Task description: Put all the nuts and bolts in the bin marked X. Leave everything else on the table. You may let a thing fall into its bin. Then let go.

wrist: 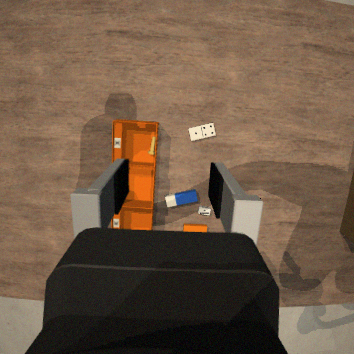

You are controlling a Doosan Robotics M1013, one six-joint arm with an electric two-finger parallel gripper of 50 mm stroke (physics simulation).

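Places are measured from the arm's base along level axes (x left, y back, z up), in metres.
Pixels of known places: gripper, fingertip midpoint: [168, 177].
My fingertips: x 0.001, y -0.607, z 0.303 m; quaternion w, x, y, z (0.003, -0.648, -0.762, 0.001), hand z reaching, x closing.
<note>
For each thing: its top centre in the pictures, then the offset to it from my fingertips. "spot": a spot on its surface instead.
- orange bin at its top centre: [131, 187] dz -0.336, dx +0.130, dy -0.052 m
- far compartment at a spot on its surface: [132, 145] spot: dz -0.375, dx +0.057, dy -0.068 m
- yellowish bolt at its top centre: [152, 145] dz -0.362, dx +0.046, dy -0.029 m
- white domino at its top centre: [201, 131] dz -0.376, dx +0.001, dy +0.061 m
- white eraser at its top centre: [181, 198] dz -0.370, dx +0.147, dy +0.051 m
- small metal sharpener at its top centre: [204, 210] dz -0.371, dx +0.165, dy +0.105 m
- orange block at its top centre: [194, 233] dz -0.373, dx +0.222, dy +0.097 m
The orange bin [154, 172] with three compartments stands left of centre in the wrist view. The far compartment [132, 145] bears a label that reads as X. A yellowish bolt [152, 145] is in that compartment, along its right wall. My gripper [168, 177] is open and empty above the table, with its left finger over the left side of the bin and its right finger to the right of the bin. The left finger hides part of the middle compartment. The gripper body hides the near end of the bin. No loose nut or bolt shows on the visible table.
A white domino [202, 132] lies right of the far compartment. A blue and white eraser [182, 198] and a small metal sharpener [204, 211] lie between the fingers in view. An orange block [195, 228] is partly hidden by the gripper body. A brown edge [348, 215] shows at the right.
</note>
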